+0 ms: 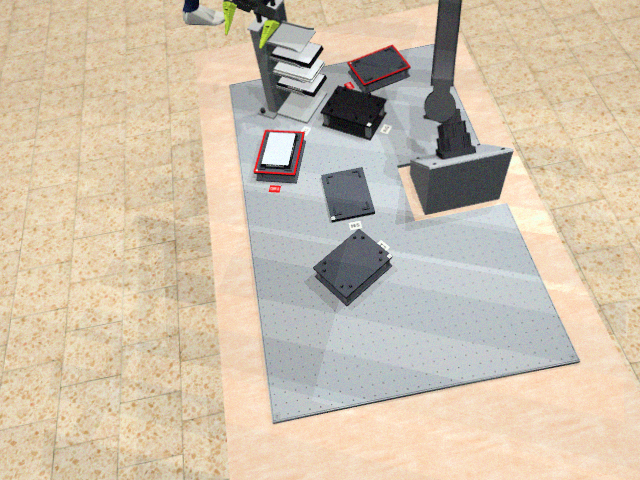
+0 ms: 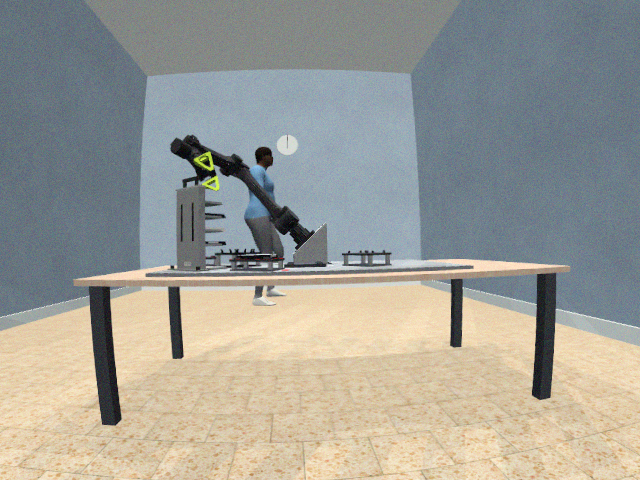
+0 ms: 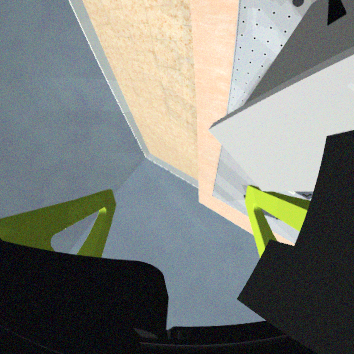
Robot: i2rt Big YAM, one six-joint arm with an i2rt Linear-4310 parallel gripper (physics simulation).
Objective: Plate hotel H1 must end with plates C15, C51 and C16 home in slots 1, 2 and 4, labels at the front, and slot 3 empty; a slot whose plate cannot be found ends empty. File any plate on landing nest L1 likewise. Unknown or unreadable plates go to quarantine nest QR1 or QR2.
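Places are measured from the arm's base along level axes (x ahead, y left, z up), in millimetres.
Pixels of known places: gripper, between the fingertips: (image 1: pixel 243 41) (image 2: pixel 215 180) (image 3: pixel 178 195); arm's base, origin of its link: (image 1: pixel 455 154) (image 2: pixel 306 240).
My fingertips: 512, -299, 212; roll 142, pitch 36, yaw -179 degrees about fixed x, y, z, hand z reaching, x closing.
Ahead of a thing's pixels: the offset from my fingertips to its top centre, as dx, dy, dz. "spot": to the spot under its first point. Level surfaces: height alone.
Hotel H1 (image 1: pixel 264 77) (image 2: pixel 190 227) is a grey upright post with stacked levels. Below its top shelf @(-123, -80, -67) (image 1: pixel 293 37), two white-topped plates with black edges @(-132, -74, -106) (image 1: pixel 298 52) @(-132, -74, -213) (image 1: pixel 302 83) sit above and below a paler level @(-132, -74, -159) (image 1: pixel 298 69); their labels cannot be read. A white-topped plate @(-42, +142, -265) (image 1: pixel 279 148) lies on the red-rimmed nest QR1 @(spot: +26, +198, -279) (image 1: pixel 257 169). Another red-rimmed nest @(-379, -163, -273) (image 1: pixel 379 66) stands at the back. A dark nest @(-204, +549, -259) (image 1: pixel 351 266) stands nearer the front, its tag partly hidden. My gripper (image 1: pixel 244 40) (image 2: pixel 214 178) (image 3: pixel 178 195) is open and empty, high beside the hotel's top.
A black raised nest @(-276, +19, -243) (image 1: pixel 354 109) stands right of the hotel. A flat dark nest @(-220, +303, -301) (image 1: pixel 347 193) lies in the middle of the perforated mat @(dz -319) (image 1: pixel 439 330). The arm's base block (image 1: pixel 460 180) stands at the right. A person (image 2: pixel 260 193) stands beyond the table (image 2: pixel 361 279).
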